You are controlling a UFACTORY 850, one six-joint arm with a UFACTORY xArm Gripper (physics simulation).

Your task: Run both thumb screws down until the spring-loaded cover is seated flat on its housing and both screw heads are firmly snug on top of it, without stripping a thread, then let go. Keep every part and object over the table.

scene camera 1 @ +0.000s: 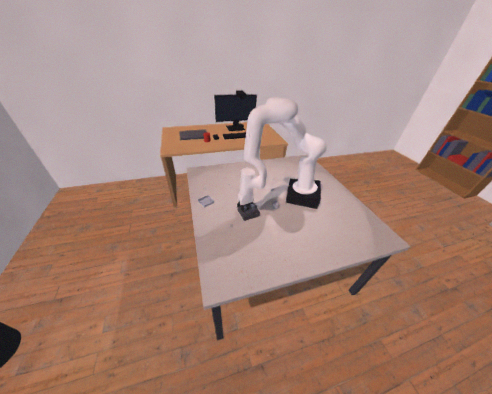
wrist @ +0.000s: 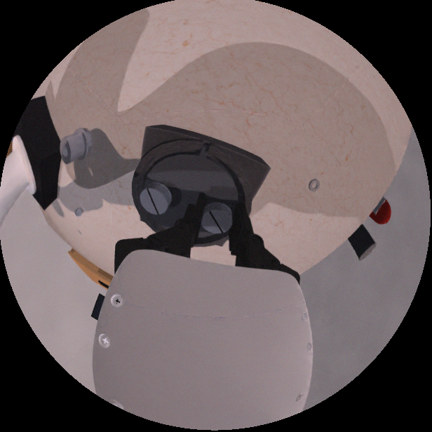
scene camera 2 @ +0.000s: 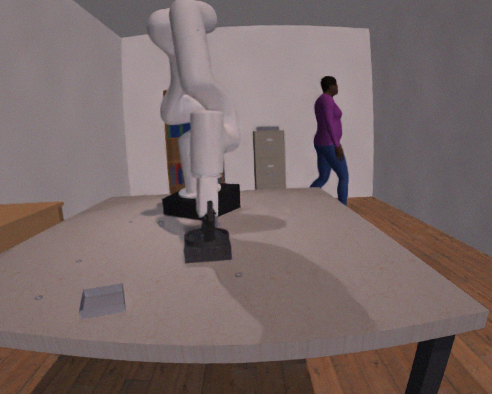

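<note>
The dark square housing (scene camera 1: 248,213) (scene camera 2: 208,251) (wrist: 250,172) stands on the table. Its round dark cover (wrist: 200,172) lies inside a raised ring in the wrist view. One grey slotted thumb screw (wrist: 155,198) stands at the left of the cover, free of the fingers. My gripper (wrist: 218,209) is shut on the other grey thumb screw (wrist: 217,219), with one black finger on each side of its knurled head. Whether the cover is flat and the heads touch it, I cannot tell. In scene camera 2 the fingers hide the screws.
A shallow grey tray (scene camera 1: 205,201) (scene camera 2: 103,301) lies on the table (scene camera 1: 300,250). A grey knobbed part (wrist: 76,146) stands between the housing and the black robot base (scene camera 1: 303,193) (wrist: 42,150). Small rings (scene camera 2: 238,274) (wrist: 314,185) lie on the table.
</note>
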